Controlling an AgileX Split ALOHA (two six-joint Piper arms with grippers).
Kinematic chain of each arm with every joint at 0, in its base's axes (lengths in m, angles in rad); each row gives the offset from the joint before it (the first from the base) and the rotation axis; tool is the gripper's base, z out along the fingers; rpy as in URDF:
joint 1: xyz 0 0 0.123 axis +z
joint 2: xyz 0 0 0 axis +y
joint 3: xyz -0.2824 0 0.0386 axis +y
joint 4: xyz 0.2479 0 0.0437 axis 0.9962 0 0.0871
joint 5: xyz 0 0 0 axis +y
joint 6: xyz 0.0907 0 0.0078 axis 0.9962 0 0.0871
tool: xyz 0 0 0 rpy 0 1.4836 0
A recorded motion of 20 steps. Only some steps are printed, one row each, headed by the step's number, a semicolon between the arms.
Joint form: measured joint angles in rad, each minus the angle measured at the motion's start. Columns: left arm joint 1, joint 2, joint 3, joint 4, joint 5, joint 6; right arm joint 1, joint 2, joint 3, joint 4, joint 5, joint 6.
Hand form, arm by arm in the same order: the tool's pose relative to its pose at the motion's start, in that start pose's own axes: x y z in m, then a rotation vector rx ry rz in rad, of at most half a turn. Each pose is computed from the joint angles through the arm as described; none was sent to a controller.
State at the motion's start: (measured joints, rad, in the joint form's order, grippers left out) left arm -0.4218 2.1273 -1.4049 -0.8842 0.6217 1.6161; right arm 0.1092 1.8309 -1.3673 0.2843 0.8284 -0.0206
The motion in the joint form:
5: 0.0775 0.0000 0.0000 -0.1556 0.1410 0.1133; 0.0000 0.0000 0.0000 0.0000 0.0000 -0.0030
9: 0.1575 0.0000 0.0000 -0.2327 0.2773 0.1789; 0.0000 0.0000 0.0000 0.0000 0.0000 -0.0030
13: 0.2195 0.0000 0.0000 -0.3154 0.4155 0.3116; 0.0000 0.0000 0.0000 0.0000 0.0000 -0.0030
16: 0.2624 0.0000 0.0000 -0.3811 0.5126 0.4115; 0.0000 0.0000 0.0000 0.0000 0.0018 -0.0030
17: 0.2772 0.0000 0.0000 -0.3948 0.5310 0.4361; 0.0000 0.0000 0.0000 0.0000 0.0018 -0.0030
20: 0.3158 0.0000 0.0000 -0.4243 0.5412 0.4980; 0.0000 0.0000 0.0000 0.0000 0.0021 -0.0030
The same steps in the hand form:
5: 0.0106 0.0107 -0.0152 0.0784 -0.1096 -0.0649; 0.0000 0.0000 0.0000 0.0000 0.0000 -0.0030
9: 0.0250 0.0216 -0.0328 0.1422 -0.1952 -0.1056; 0.0000 0.0000 0.0000 0.0000 0.0000 -0.0030
13: 0.0329 0.0277 -0.0492 0.1949 -0.3116 -0.0592; 0.0000 0.0000 0.0000 0.0000 0.0000 -0.0030
16: 0.0375 0.0324 -0.0619 0.2142 -0.4114 -0.0172; 0.0002 0.0000 0.0000 0.0000 0.0018 -0.0030
17: 0.0403 0.0349 -0.0659 0.2094 -0.4327 -0.0080; 0.0002 0.0000 0.0000 0.0000 0.0018 -0.0030
20: 0.0493 0.0437 -0.0749 0.1638 -0.4647 0.0130; 0.0002 0.0000 0.0000 0.0000 0.0021 -0.0030

